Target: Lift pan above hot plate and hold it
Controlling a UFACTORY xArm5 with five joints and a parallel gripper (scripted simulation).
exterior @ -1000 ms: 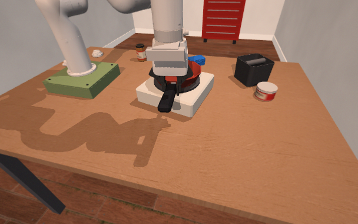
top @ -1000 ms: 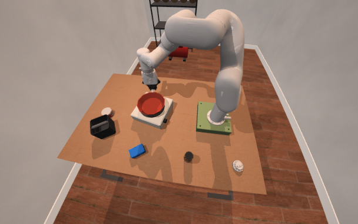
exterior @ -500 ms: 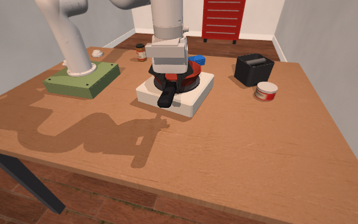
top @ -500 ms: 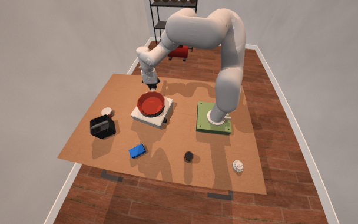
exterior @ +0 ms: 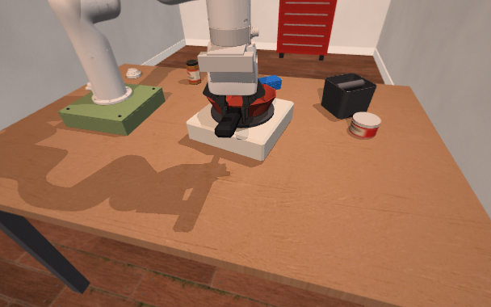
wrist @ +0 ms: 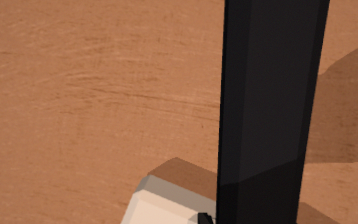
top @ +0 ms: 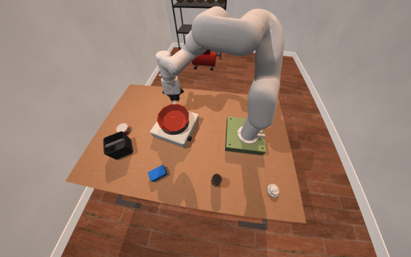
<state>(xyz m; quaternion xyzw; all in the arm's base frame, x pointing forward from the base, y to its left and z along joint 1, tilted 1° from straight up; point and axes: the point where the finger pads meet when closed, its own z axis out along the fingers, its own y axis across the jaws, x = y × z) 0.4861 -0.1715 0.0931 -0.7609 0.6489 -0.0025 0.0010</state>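
My gripper is now 1 cm past the red pan, 8 cm to the right of it and 2 cm above it. Round my hand: blue block (1 cm ahead, 46 cm to the left, 12 cm below); hot plate (4 cm behind, 15 cm to the left, 11 cm below); white disc (62 cm behind, 47 cm to the left, 13 cm below).
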